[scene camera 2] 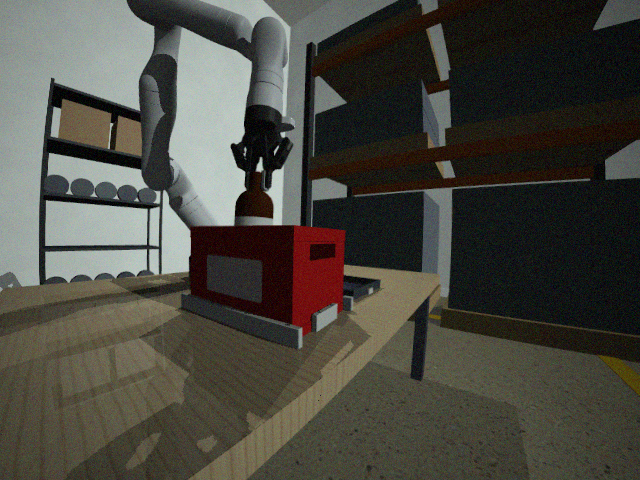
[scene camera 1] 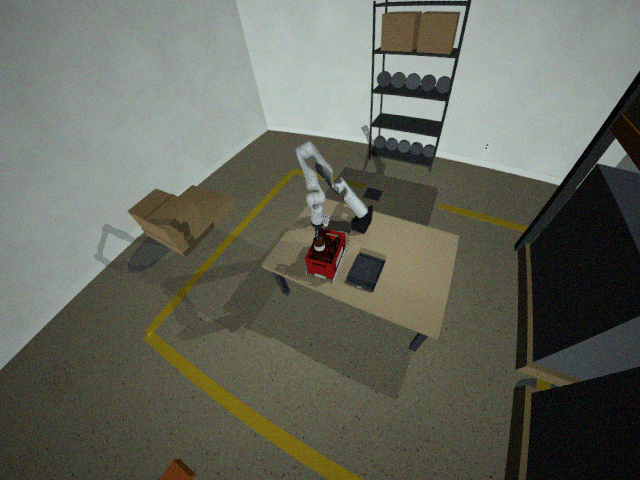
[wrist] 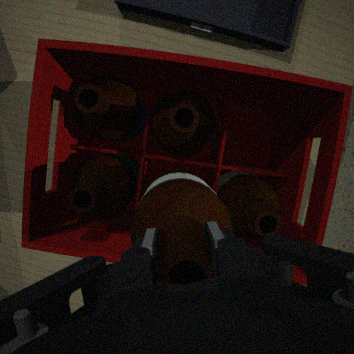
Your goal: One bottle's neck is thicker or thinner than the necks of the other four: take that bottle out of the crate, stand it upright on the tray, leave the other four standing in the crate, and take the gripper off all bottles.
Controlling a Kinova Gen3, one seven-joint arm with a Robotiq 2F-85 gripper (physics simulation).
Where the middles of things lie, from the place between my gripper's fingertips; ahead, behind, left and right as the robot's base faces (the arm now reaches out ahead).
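My gripper's in sight, and it's 320 mm to the right of the dark tray (scene camera 1: 366, 271), 30 mm past it and 230 mm above it.
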